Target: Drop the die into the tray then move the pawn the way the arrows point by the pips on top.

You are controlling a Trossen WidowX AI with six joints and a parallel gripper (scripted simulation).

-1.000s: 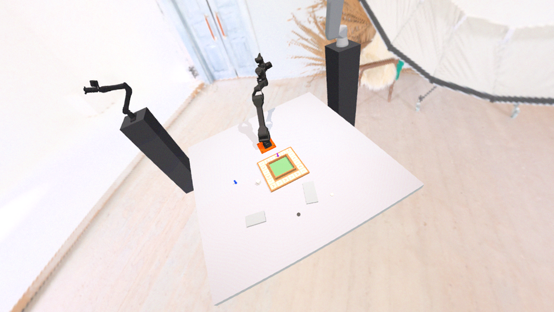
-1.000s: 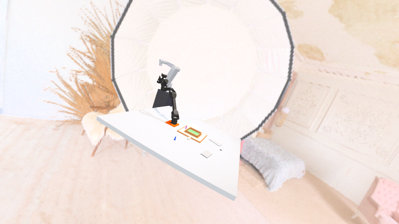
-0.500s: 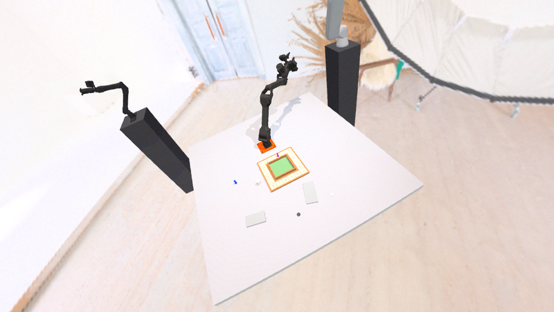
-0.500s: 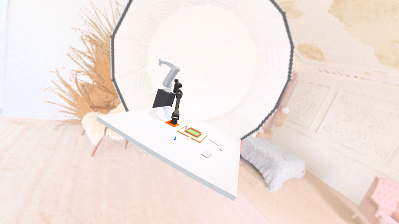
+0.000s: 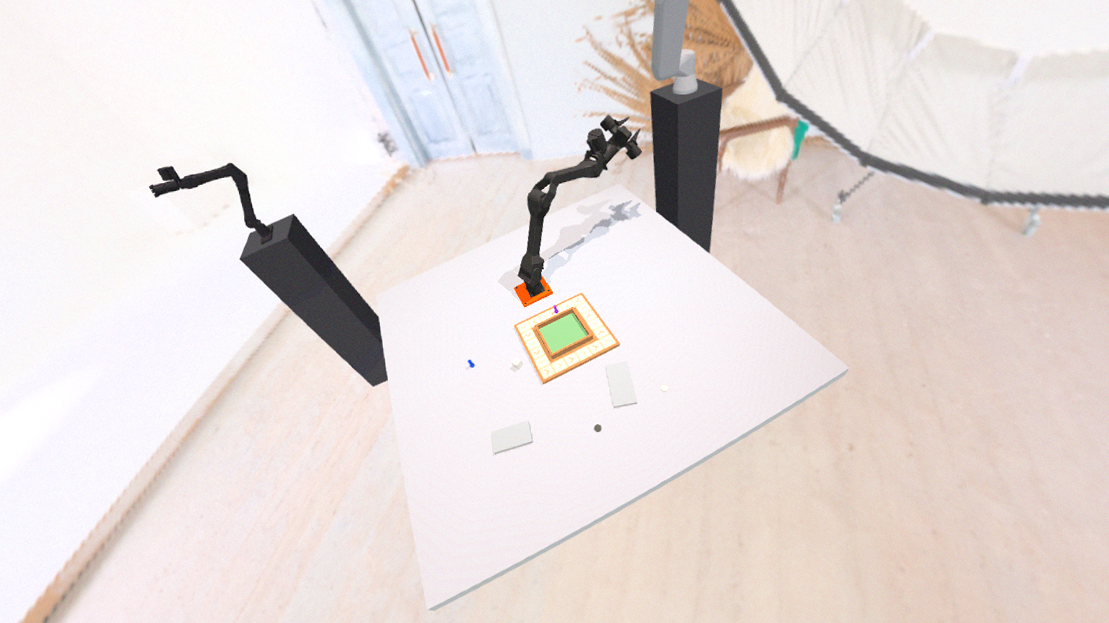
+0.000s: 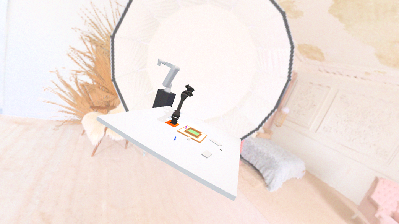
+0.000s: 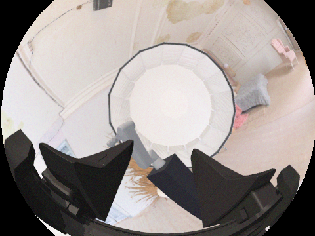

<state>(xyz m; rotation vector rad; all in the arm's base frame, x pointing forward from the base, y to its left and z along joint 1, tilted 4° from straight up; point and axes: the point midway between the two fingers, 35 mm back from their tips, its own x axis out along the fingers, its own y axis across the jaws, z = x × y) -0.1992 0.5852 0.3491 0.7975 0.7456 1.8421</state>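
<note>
My gripper tip is now 51 cm short of the white die, 77 cm to the left of it and 39 cm above it. The rest, counted from my gripper tip: purple pawn (37 cm ahead, 56 cm to the right, 38 cm below); then blue pawn (43 cm ahead, 92 cm to the right, 39 cm below); then white piece (82 cm ahead, 39 cm to the right, 41 cm below).
</note>
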